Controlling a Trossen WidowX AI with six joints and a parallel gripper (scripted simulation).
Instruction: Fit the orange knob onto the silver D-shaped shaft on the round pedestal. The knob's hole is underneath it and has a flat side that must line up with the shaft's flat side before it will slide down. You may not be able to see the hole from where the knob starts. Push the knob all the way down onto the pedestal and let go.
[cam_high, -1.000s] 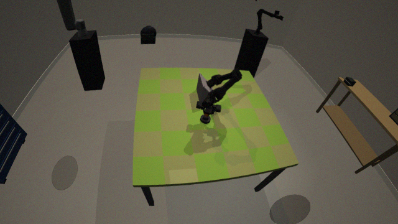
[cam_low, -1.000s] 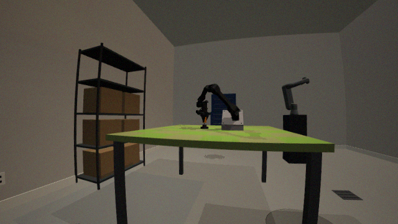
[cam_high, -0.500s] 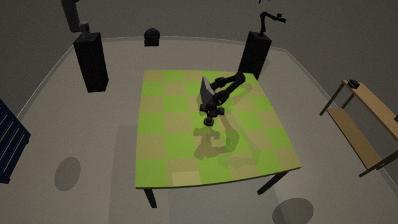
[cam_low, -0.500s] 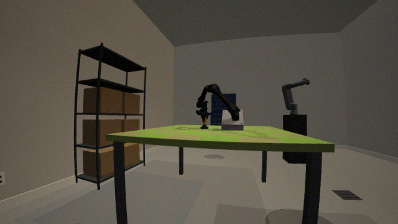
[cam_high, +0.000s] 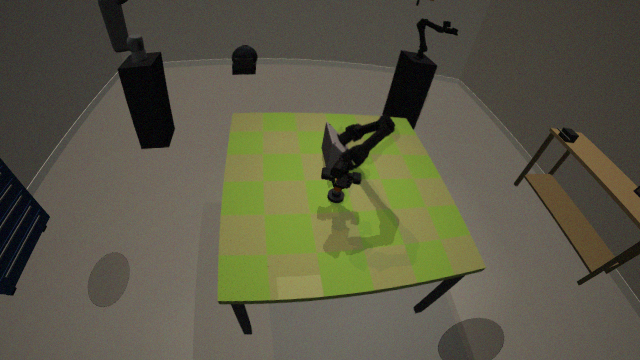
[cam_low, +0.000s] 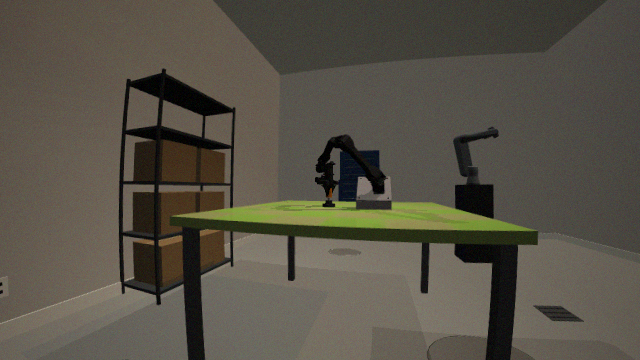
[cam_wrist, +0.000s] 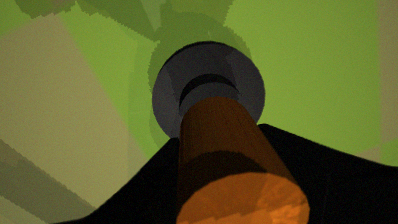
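Now: the orange knob 30 mm above my gripper tip. Also, from my gripper tip: round pedestal 40 mm below.
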